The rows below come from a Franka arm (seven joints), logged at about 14 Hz.
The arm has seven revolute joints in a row. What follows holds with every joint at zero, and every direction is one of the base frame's. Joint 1 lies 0.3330 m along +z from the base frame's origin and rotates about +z. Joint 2 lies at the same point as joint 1 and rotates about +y. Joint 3 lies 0.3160 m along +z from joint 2 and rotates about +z. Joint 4 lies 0.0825 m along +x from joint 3 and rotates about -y. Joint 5 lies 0.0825 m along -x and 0.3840 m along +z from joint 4 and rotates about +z. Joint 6 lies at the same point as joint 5 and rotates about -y. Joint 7 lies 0.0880 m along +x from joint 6 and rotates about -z. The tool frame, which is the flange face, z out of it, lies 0.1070 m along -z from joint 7; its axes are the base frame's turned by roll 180.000, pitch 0.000 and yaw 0.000 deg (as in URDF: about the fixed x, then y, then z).
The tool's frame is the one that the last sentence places.
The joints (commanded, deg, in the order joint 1, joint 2, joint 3, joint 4, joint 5, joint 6, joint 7), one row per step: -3.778 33.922 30.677 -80.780 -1.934 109.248 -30.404; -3.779 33.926 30.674 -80.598 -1.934 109.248 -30.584; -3.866 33.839 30.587 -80.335 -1.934 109.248 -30.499; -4.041 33.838 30.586 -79.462 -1.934 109.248 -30.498; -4.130 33.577 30.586 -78.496 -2.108 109.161 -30.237; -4.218 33.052 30.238 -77.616 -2.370 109.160 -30.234; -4.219 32.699 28.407 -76.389 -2.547 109.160 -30.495; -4.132 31.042 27.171 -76.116 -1.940 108.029 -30.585; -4.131 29.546 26.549 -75.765 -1.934 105.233 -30.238; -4.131 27.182 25.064 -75.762 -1.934 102.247 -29.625; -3.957 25.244 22.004 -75.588 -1.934 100.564 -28.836
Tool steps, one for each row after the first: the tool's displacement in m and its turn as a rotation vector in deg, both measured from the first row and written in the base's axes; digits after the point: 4 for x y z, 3 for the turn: 0.0007 -0.0002 0.0014 0.087 -0.198 0.119; 0.0022 -0.0023 0.0042 0.118 -0.495 -0.197; 0.0060 -0.0053 0.0112 0.433 -1.271 -0.622; 0.0092 -0.0077 0.0217 0.560 -2.329 -1.158; 0.0129 -0.0131 0.0337 0.427 -3.739 -1.699; 0.0222 -0.0313 0.0429 -0.338 -5.272 -3.231; 0.0212 -0.0412 0.0596 -0.891 -5.886 -4.067; 0.0157 -0.0478 0.0739 -2.182 -5.069 -4.405; 0.0090 -0.0619 0.0932 -4.122 -4.541 -5.700; 0.0089 -0.0884 0.1089 -6.184 -4.825 -8.772
